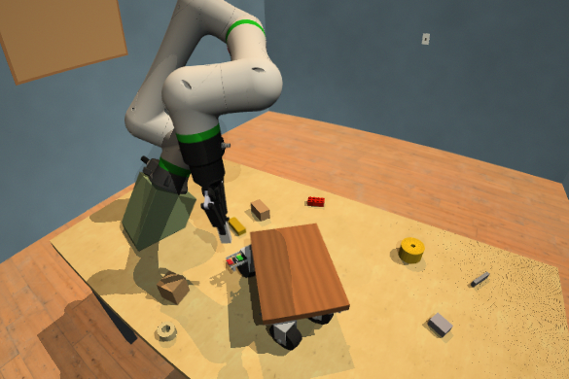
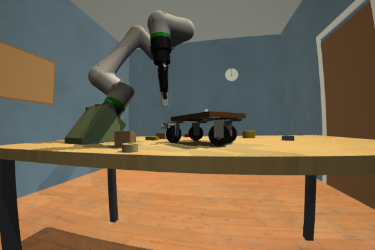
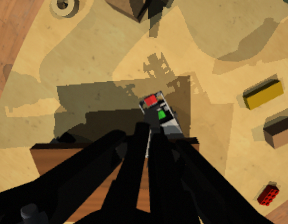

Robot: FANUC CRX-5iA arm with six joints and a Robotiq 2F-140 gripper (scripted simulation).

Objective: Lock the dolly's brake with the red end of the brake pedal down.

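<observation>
My hand is 1 cm to the right of the brake pedal and 12 cm above it. From my hand the other things lie so: brown block (16 cm behind, 29 cm to the left, 18 cm below); brown cube (10 cm behind, 15 cm to the right, 17 cm below); yellow block (17 cm behind, 18 cm to the left, 19 cm below).
</observation>
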